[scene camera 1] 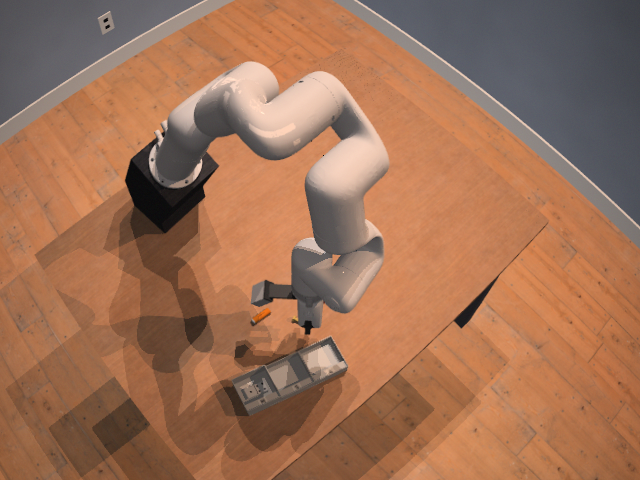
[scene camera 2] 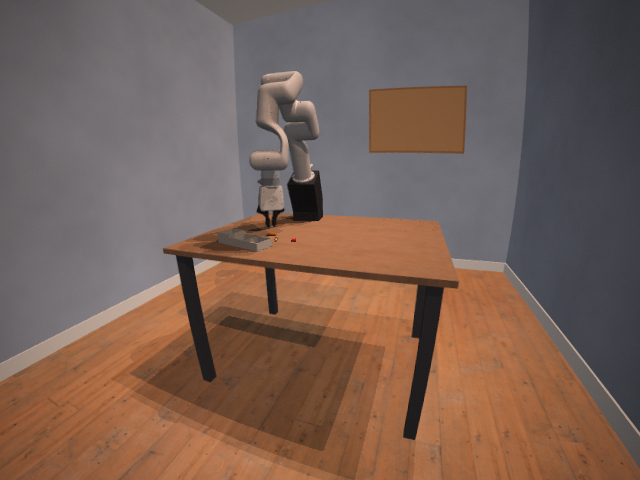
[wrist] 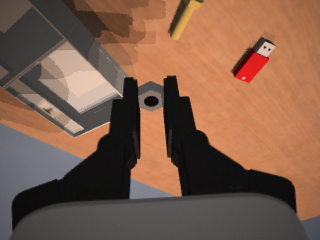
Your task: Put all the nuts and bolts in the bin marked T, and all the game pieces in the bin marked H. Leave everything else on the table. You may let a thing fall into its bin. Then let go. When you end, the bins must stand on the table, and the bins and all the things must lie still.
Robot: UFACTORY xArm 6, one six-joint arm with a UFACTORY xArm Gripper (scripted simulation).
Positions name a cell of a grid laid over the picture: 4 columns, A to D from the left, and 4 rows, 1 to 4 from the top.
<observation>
grey bin tray: scene camera 1 B4; scene camera 2 B3; wrist B2
</observation>
